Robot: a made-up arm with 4 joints.
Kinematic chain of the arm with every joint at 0, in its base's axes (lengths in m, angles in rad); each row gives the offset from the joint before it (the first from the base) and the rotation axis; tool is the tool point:
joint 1: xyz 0 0 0.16 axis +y
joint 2: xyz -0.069 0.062 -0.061 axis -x
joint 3: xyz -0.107 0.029 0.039 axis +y
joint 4: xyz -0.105 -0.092 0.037 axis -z
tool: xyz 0.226 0 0.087
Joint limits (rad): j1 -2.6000..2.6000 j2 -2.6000..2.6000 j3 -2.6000..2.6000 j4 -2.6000..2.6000
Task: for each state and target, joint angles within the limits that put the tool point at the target. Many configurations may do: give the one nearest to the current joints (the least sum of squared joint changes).
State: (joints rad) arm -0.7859 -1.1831 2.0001 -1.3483
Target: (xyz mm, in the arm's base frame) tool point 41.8 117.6 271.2
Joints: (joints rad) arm -0.1205 -0.5927 2.3141 -2.0353
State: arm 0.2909 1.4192 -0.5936 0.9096
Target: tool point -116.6 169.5 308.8
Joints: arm -0.0642 1.1806 -0.2241 0.4426
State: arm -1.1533 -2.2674 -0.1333 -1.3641
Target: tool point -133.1 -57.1 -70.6
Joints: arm -1.4825 -1.3926 -0.3208 -1.2220
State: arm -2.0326 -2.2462 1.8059 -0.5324
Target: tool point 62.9 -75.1 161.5
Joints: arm -2.5632 -2.6000 1.3970 -1.0283
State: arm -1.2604 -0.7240 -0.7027 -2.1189
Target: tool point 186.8 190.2 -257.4
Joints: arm -1.7395 -0.5869 -0.9381 -2.4715
